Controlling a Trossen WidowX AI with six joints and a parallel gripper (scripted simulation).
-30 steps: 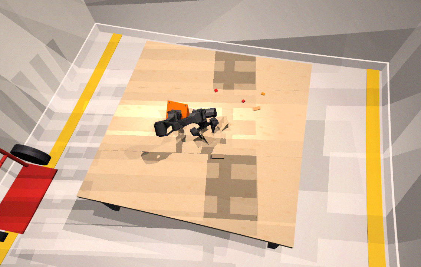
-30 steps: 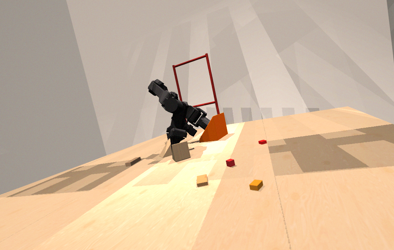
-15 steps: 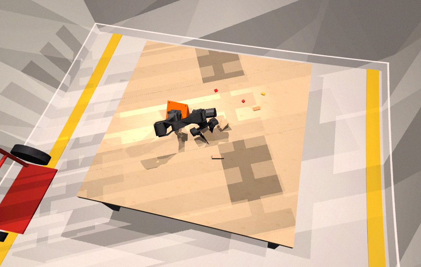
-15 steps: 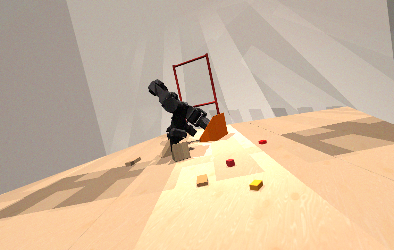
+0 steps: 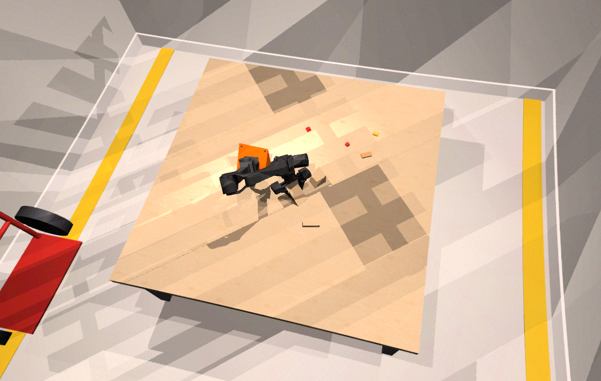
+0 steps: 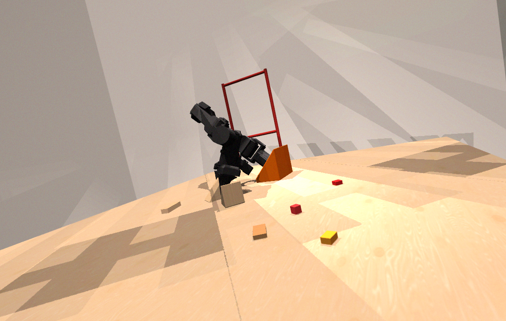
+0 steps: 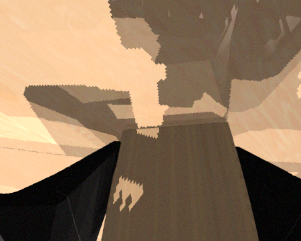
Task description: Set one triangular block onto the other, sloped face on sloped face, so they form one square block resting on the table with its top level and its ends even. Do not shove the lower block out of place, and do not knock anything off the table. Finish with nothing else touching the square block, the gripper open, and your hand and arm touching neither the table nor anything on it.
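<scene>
My gripper tip is now 13 cm to the left of the thin flat wooden piece and 10 cm short of it. Round my gripper tip: orange cube: 39 cm to the left, 33 cm ahead, 1 cm below.
</scene>
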